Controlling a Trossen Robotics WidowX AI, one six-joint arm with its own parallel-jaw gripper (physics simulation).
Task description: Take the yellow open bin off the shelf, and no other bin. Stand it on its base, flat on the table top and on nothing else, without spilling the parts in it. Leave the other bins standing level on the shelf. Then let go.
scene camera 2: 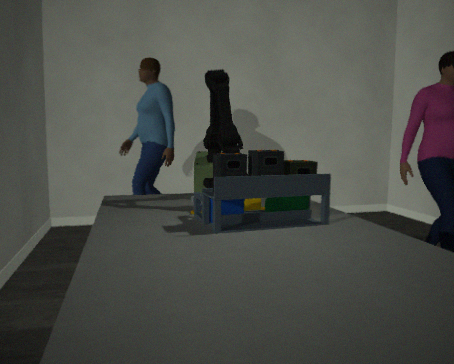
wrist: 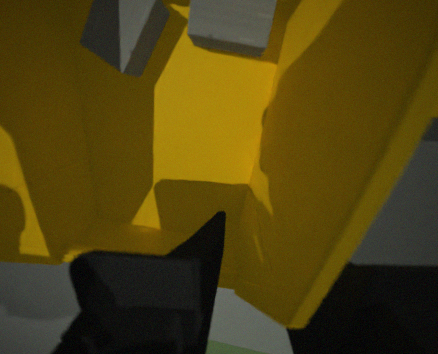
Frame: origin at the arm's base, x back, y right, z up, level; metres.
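Seen in the pictures: gripper, fingertip midpoint: [wrist: 242, 219].
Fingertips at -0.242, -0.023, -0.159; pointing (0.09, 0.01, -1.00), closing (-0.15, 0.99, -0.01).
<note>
A point is followed by its place in that frame, as x, y, z.
The yellow bin [wrist: 205, 120] @(-0.296, -0.056, -0.160) [scene camera 2: 252, 204] @(-0.348, -0.094, -0.141) lies open to the wrist camera, with two grey block-like parts [wrist: 230, 27] @(-0.331, -0.051, -0.144) inside. In the scene view a bit of it shows through the grey shelf [scene camera 2: 272, 185] @(-0.589, -0.098, -0.041); its base contact and any slight tilt cannot be told. My gripper [wrist: 242, 219] @(-0.242, -0.023, -0.159) has its fingers a little apart. The left finger is over the bin's inside; the right fingertip is hidden behind the bin's right side wall, which runs between them ungripped. In the scene view the arm reaches down behind the shelf and the fingertips are hidden.
A blue bin [scene camera 2: 227, 206] @(-0.521, 0.025, -0.114) and a green bin [scene camera 2: 287, 203] @(-0.484, -0.180, -0.115) show under the shelf's top. Dark bins [scene camera 2: 230, 164] @(-0.568, 0.024, 0.020) [scene camera 2: 266, 162] @(-0.572, -0.083, 0.026) [scene camera 2: 301, 166] @(-0.534, -0.206, 0.011) show above it. A pale green box [scene camera 2: 202, 172] @(-0.052, 0.058, -0.054) [wrist: 237, 347] @(-0.059, 0.018, -0.171) stands beside the arm. Two people stand beyond the table [scene camera 2: 240, 295].
</note>
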